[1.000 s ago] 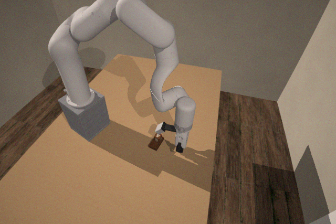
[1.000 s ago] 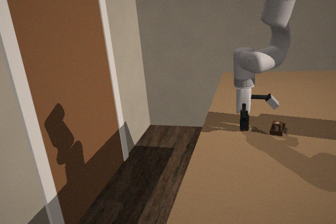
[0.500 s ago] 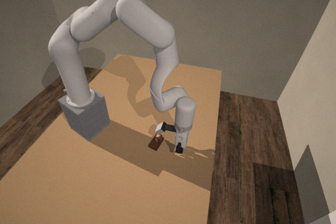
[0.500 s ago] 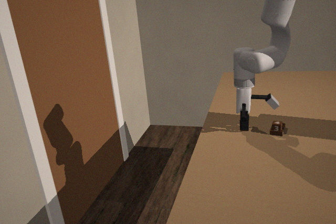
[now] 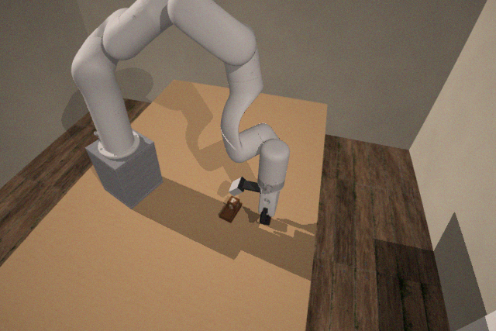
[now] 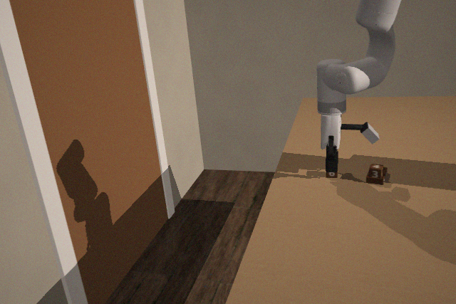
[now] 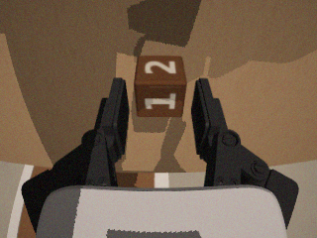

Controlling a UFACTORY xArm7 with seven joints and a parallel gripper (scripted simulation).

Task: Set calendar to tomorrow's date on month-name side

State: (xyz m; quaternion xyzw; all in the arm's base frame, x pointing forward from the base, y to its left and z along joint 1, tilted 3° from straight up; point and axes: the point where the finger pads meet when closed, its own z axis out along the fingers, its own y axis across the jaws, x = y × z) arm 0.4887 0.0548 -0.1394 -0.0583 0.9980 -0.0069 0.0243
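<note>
Now: hand 30 mm above the digit cube. Round my hand: brown calendar tray: 120 mm behind, 30 mm below, 10 mm to the right.
</note>
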